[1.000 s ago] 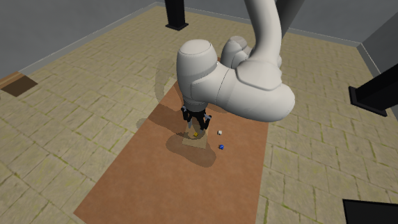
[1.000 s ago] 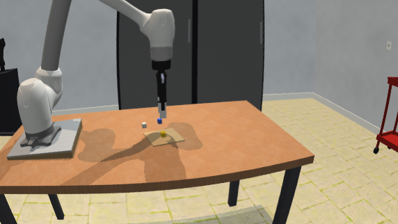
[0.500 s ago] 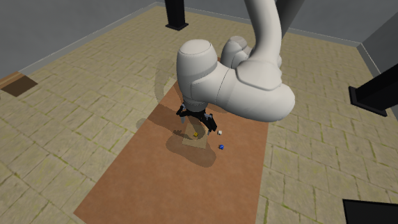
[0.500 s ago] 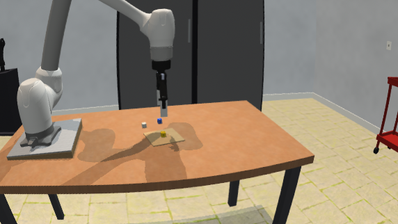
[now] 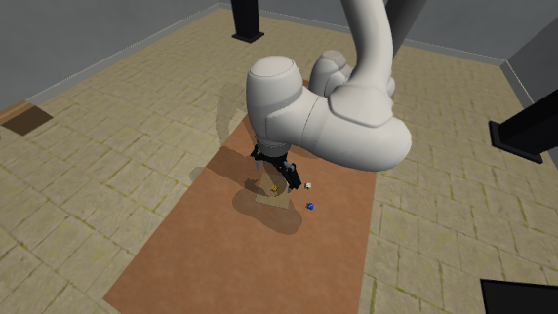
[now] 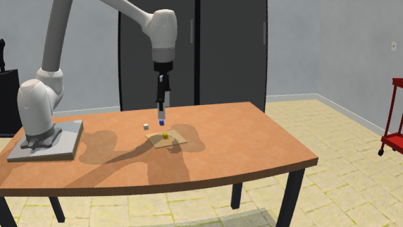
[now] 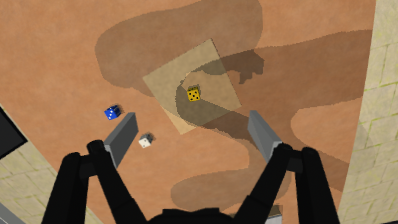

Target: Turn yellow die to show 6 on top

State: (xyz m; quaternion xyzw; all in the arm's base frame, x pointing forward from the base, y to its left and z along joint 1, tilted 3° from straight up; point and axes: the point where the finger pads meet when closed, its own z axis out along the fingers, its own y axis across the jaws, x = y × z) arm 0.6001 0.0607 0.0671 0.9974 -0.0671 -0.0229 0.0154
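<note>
The yellow die is 110 mm below my hand. Also, from my hand: tan mat: 130 mm below; then blue die: 20 mm behind, 160 mm to the left, 120 mm below; then white die: 90 mm behind, 120 mm to the left, 120 mm below.
</note>
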